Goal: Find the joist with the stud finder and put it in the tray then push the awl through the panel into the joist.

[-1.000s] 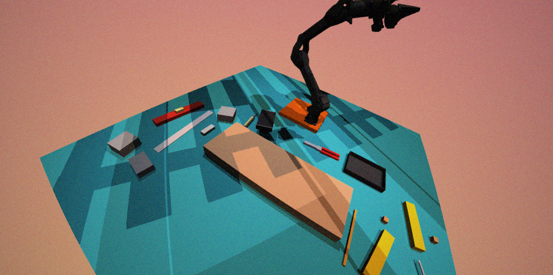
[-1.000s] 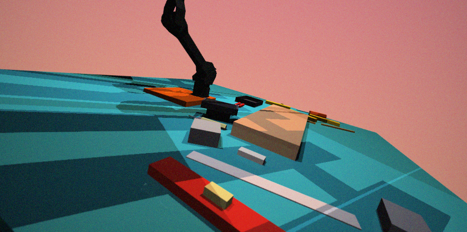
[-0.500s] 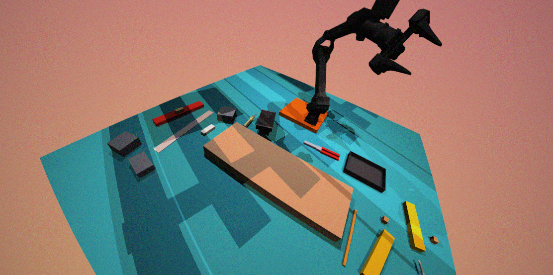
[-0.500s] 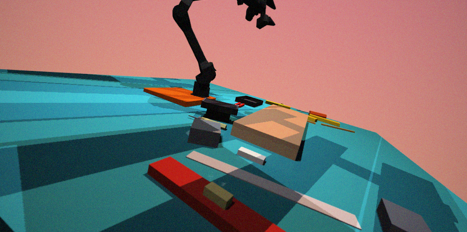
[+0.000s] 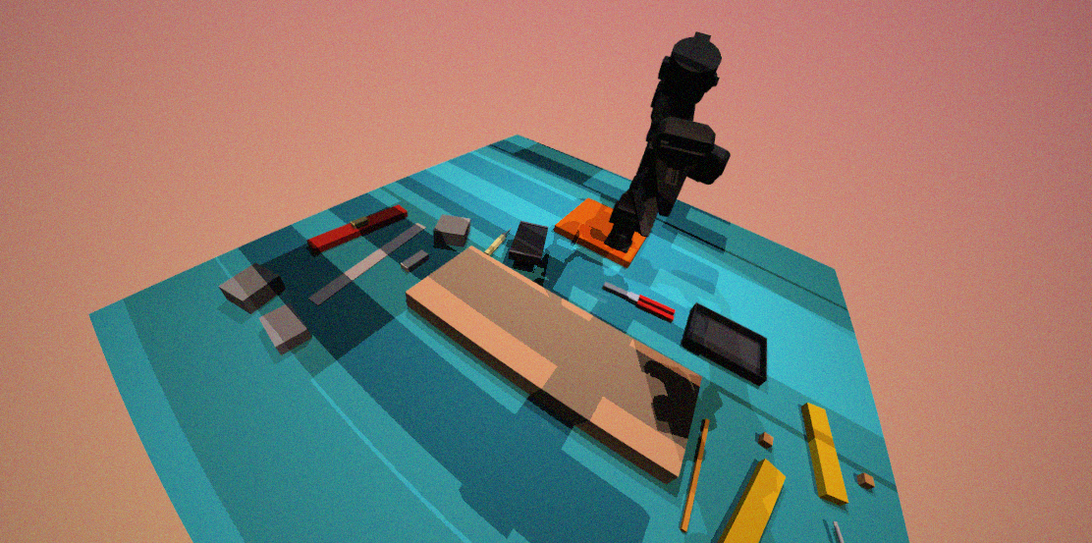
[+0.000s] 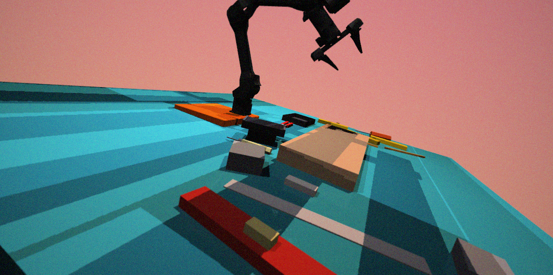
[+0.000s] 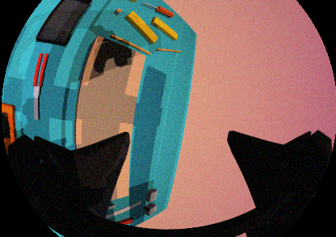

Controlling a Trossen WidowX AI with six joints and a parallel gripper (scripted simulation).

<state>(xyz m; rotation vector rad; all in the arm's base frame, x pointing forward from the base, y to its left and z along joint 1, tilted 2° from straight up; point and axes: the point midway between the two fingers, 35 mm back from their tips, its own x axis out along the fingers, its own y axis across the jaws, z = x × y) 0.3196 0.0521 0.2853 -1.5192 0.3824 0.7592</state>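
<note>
The stud finder lies 280 mm below my gripper tip, 230 mm to the right of it and 140 mm behind it. Also, from my gripper tip: black tray (280 mm below, 240 mm to the left, 170 mm behind); then green light (300 mm below, 220 mm to the right, 130 mm behind); then awl (320 mm to the right, 290 mm below, 170 mm behind).
</note>
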